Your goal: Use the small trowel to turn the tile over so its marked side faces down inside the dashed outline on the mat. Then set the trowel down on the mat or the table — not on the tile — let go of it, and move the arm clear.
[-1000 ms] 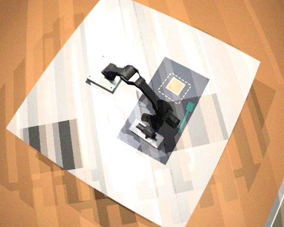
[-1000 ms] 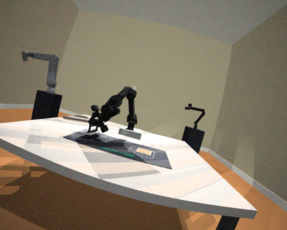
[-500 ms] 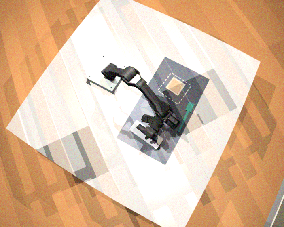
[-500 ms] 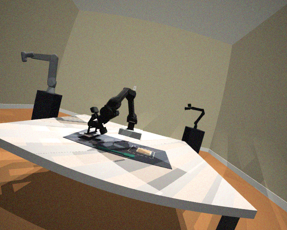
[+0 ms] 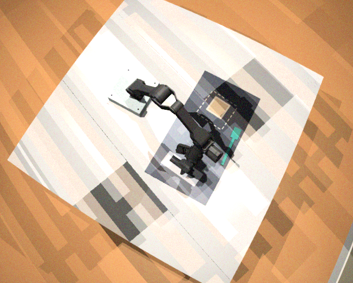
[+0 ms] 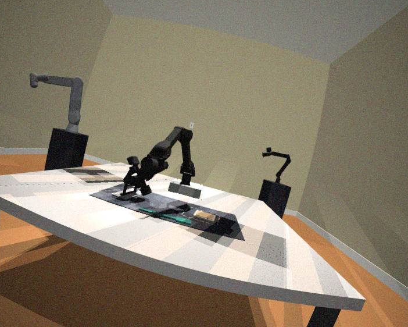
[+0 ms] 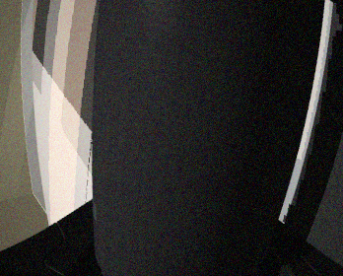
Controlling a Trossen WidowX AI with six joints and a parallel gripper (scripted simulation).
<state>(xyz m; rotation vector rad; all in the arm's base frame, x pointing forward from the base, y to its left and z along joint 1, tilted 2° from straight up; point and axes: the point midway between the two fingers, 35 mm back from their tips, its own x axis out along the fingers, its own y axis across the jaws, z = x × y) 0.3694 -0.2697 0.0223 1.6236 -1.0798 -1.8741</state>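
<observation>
The black-handled tool is 10 mm ahead of my gripper tip, 20 mm to the left of it and 10 mm below it. Round my gripper tip: cream tile (50 mm ahead, 400 mm to the left, 50 mm below); dark mat (30 mm ahead, 240 mm to the left, 70 mm below); teal trowel (170 mm ahead, 240 mm to the left, 50 mm below).
</observation>
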